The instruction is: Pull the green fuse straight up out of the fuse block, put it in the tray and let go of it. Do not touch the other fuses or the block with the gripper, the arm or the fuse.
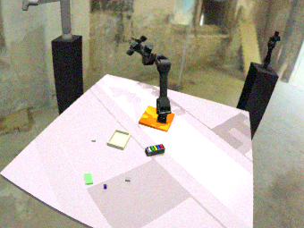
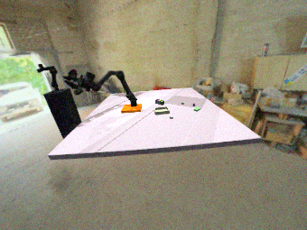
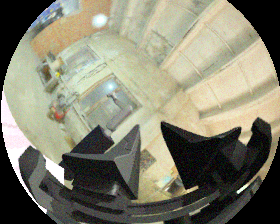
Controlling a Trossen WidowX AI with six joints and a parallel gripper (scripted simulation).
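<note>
The green fuse is 720 mm ahead of my gripper tip, 320 mm to the left of it and 380 mm below it. Round my gripper tip: beige tray (670 mm ahead, 120 mm to the left, 400 mm below).
</note>
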